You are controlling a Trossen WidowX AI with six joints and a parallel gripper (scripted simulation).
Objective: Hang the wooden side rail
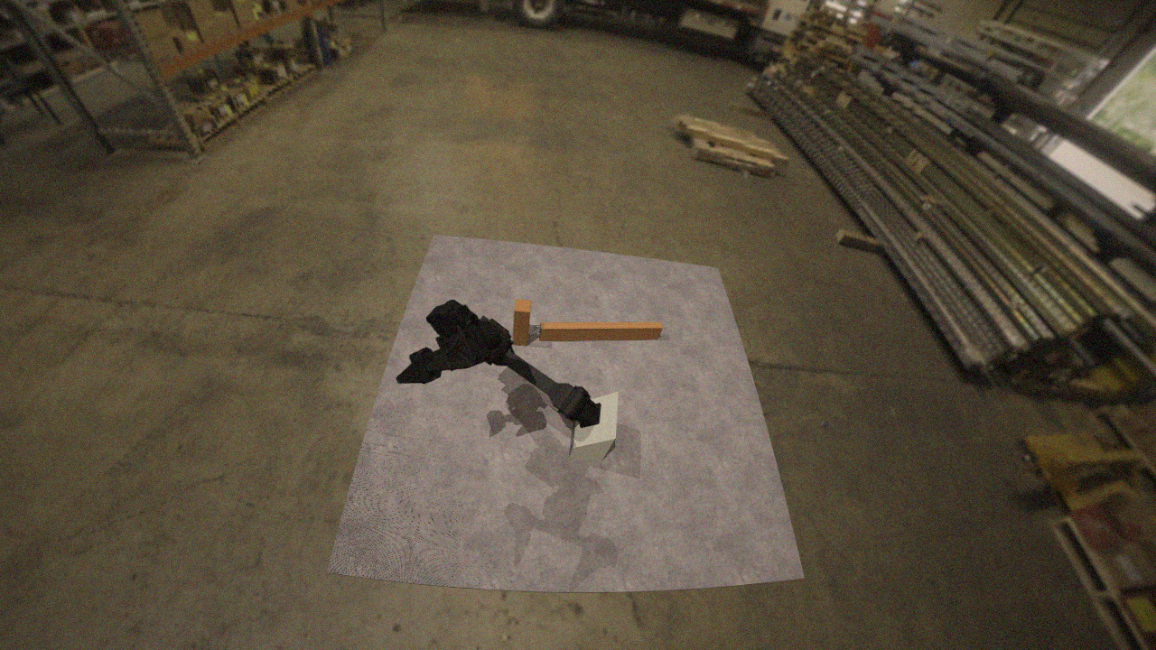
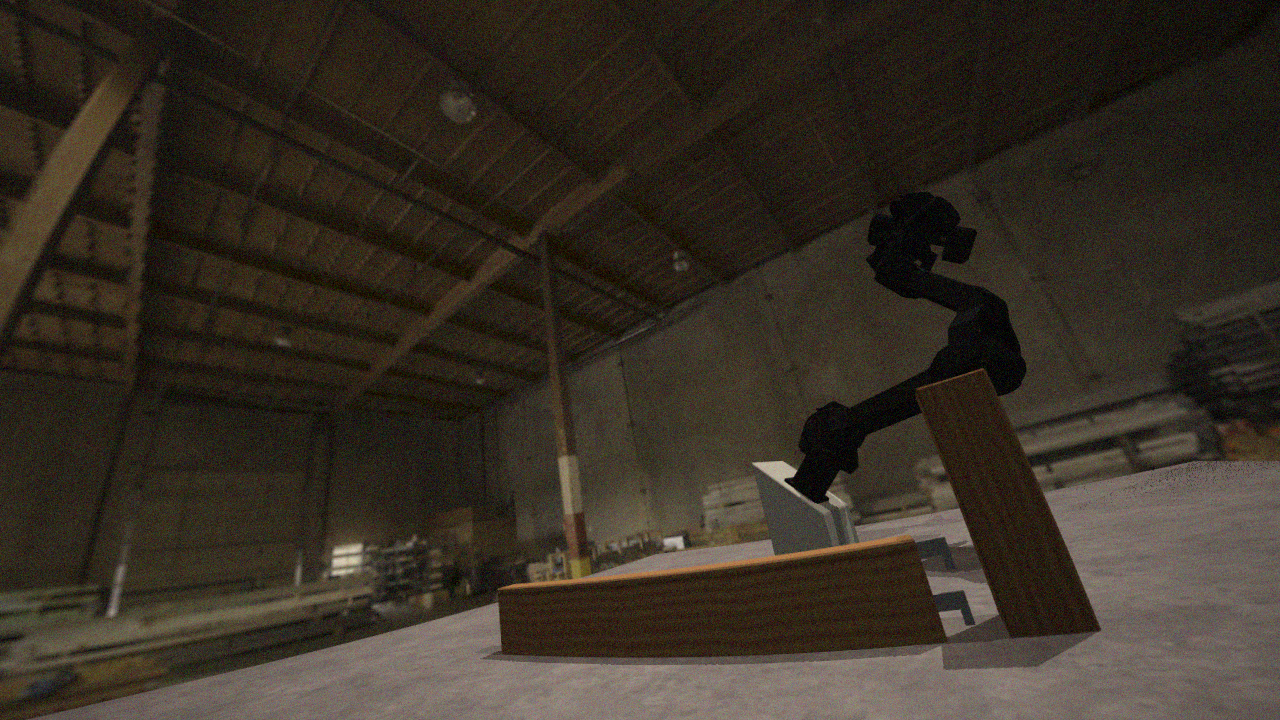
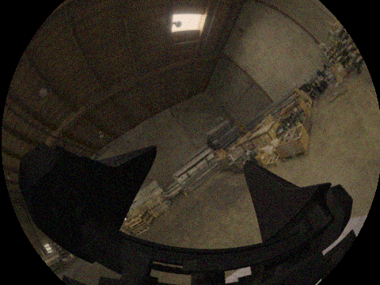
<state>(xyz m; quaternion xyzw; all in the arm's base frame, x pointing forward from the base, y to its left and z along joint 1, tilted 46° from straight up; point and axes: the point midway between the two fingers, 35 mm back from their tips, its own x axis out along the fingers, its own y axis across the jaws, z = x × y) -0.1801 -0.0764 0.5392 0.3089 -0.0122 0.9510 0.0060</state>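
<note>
The headboard post lies 520 mm ahead of my gripper tip, 470 mm below it and 100 mm to the right of it.
</note>
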